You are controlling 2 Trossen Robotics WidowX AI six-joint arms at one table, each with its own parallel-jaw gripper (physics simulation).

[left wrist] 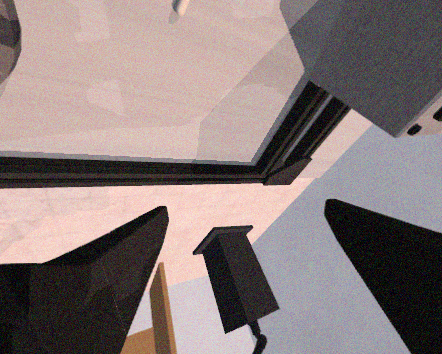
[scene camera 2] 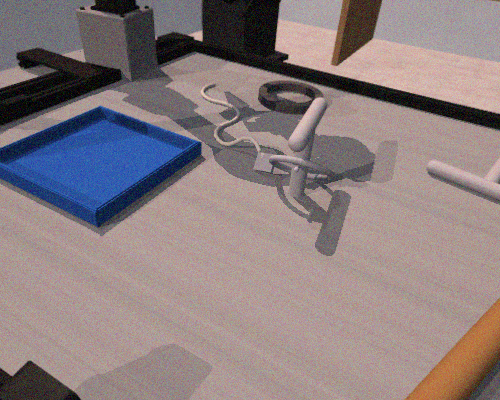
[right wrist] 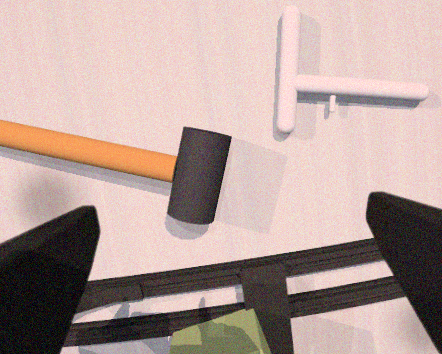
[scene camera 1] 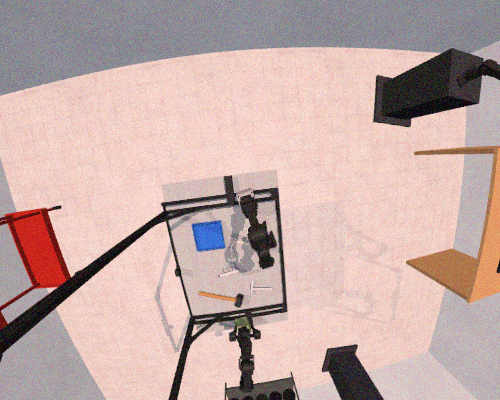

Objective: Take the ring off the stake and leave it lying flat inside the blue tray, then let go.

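Pixels of known places: left gripper, fingertip midpoint: (left wrist: 244,209) (scene camera 2: 222,4) (scene camera 1: 268,225); right gripper, fingertip midpoint: (right wrist: 234,212) (scene camera 1: 243,323); left arm's base, origin of the base link: (scene camera 2: 115,8) (scene camera 1: 246,200).
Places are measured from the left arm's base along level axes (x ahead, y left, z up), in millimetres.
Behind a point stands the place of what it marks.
Observation:
A pale T-shaped stake (scene camera 1: 229,273) @(y -257, x 430, z -10 mm) (scene camera 2: 298,186) @(y -281, x 436, z -95 mm) stands upright on the table, its crossbar on top. In scene camera 2 a thin pale ring (scene camera 2: 282,158) @(y -288, x 413, z -57 mm) is around its post, below the crossbar and above the table. The blue tray (scene camera 1: 209,236) @(y -313, x 175, z -107 mm) (scene camera 2: 95,155) @(y -311, x 160, z -107 mm) lies flat and empty, to the upper left of the stake in scene camera 1. My left gripper (left wrist: 244,209) @(y 75, x 183, z 19 mm) is open and empty, facing over the table edge, apart from ring and tray. My right gripper (right wrist: 234,212) @(y -255, x 705, z 153 mm) is open and empty, above the table's lower edge near the mallet. The ring does not show in the wrist views.
A mallet (scene camera 1: 218,297) @(y -417, x 639, z -81 mm) (scene camera 2: 457,355) @(y -468, x 606, z -84 mm) (right wrist: 200,175) @(y -282, x 723, z -63 mm) lies near the lower table edge in scene camera 1. A second T-shaped piece (scene camera 1: 253,288) @(y -154, x 665, z -97 mm) (scene camera 2: 467,181) @(y -167, x 643, z -100 mm) (right wrist: 287,70) @(y -165, x 655, z -93 mm) lies nearby. A wavy cord (scene camera 2: 224,128) @(y -150, x 280, z -110 mm) and a dark thick ring (scene camera 2: 270,100) @(y -38, x 325, z -98 mm) lie behind the stake in scene camera 2.

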